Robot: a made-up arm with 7 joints. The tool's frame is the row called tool. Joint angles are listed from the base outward. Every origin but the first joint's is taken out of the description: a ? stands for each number. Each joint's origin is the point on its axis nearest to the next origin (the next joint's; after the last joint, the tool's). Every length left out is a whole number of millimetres.
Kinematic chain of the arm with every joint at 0, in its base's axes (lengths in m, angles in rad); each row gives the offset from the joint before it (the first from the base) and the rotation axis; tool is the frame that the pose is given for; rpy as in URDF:
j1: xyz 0 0 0.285 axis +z
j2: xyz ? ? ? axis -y
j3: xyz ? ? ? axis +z
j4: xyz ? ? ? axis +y
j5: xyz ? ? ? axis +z
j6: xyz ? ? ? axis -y
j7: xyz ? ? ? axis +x
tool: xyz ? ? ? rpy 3.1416 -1.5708 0
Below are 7 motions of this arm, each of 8 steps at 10 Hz.
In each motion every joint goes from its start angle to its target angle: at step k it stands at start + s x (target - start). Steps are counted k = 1, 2, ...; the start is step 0. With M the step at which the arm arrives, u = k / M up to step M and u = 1 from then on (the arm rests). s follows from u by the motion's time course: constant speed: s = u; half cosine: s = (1 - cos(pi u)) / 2; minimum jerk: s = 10 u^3 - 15 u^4 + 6 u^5.
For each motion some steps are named. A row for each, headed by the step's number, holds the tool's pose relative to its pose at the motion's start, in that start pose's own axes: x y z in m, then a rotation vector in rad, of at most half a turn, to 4 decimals.
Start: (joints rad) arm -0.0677 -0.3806 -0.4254 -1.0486 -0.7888 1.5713 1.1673
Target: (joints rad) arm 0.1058 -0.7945 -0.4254 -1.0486 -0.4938 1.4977 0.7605
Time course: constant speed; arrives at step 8
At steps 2, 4, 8:
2: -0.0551 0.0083 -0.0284 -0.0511 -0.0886 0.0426
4: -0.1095 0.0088 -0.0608 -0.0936 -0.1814 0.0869
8: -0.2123 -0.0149 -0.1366 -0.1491 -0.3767 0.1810

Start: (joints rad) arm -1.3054 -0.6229 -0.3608 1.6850 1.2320 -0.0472 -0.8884
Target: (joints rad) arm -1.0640 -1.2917 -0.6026 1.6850 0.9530 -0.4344 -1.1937
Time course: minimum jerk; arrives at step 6
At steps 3, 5, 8:
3: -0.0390 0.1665 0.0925 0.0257 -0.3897 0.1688
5: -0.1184 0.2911 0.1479 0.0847 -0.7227 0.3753
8: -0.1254 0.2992 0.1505 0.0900 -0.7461 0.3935

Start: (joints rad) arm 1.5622 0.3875 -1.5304 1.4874 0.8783 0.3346 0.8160
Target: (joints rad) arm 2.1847 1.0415 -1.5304 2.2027 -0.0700 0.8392 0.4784
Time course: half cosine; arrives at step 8
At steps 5, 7, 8:
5: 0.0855 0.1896 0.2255 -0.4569 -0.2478 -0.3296
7: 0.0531 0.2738 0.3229 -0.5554 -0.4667 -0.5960
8: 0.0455 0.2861 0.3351 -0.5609 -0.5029 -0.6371

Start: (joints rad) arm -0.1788 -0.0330 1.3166 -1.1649 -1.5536 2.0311 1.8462
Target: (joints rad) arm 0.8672 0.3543 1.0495 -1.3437 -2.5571 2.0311 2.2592
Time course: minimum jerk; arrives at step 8
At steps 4, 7, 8:
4: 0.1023 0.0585 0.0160 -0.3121 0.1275 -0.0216
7: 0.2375 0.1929 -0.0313 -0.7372 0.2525 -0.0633
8: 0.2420 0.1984 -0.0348 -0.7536 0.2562 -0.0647

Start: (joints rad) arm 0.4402 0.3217 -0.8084 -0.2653 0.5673 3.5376 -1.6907
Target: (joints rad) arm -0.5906 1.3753 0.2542 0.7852 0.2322 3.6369 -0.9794
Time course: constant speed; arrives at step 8
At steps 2, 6, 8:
2: 0.0265 -0.0920 0.1446 -0.0773 0.0798 0.1457
6: 0.3626 -0.0709 0.3669 -0.0778 0.0455 0.7804
8: 0.5791 0.0954 0.4116 0.0254 0.0051 1.2796

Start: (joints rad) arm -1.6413 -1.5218 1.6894 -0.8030 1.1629 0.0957 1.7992
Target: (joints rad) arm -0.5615 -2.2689 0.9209 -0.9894 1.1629 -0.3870 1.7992
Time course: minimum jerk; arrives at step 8
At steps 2, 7, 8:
2: 0.1061 0.0198 -0.0210 -0.0524 0.1369 0.0715
7: 0.7366 0.6354 -0.3388 -1.0858 1.1079 0.9225
8: 0.7398 0.6512 -0.3480 -1.1130 1.1195 0.9411

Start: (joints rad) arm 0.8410 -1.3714 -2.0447 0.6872 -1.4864 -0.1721 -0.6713
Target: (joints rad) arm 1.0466 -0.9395 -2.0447 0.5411 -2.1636 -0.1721 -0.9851
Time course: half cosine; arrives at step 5
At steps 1, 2, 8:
1: -0.0021 0.0136 0.0354 -0.0029 -0.0437 -0.0107
2: -0.0068 0.0406 0.1298 -0.0029 -0.1614 -0.0493
8: -0.0082 0.0514 0.3773 0.0434 -0.4770 -0.2240

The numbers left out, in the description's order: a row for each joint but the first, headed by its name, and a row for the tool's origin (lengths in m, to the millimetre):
j2: 0 -0.057 0
j3: 0 0 0.5
j4: 0.029 0.071 0
j5: -0.022 0 0.429
j6: 0 -0.088 0
j7: 0.011 0 0.082
tool: 0 0 0

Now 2 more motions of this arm.
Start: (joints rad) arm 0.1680 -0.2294 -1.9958 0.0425 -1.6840 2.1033 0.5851
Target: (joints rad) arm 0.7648 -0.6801 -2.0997 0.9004 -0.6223 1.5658 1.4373
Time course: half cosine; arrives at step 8
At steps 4, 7, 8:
4: 0.1187 0.0229 0.0548 -0.0759 -0.0408 1.1844
7: 0.2202 0.0521 0.0473 -0.0502 -0.3053 2.1745
8: 0.2277 0.0542 0.0437 -0.0482 -0.3400 2.2489

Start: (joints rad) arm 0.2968 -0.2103 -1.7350 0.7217 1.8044 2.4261 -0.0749
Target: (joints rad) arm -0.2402 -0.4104 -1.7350 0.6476 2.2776 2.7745 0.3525
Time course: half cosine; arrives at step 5
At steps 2, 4, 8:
2: -0.0045 0.0302 0.0038 0.0244 0.1798 0.1427
4: -0.0083 0.0989 0.0249 0.1137 0.4542 0.3644
8: -0.0076 0.1127 0.0308 0.1347 0.4994 0.4005

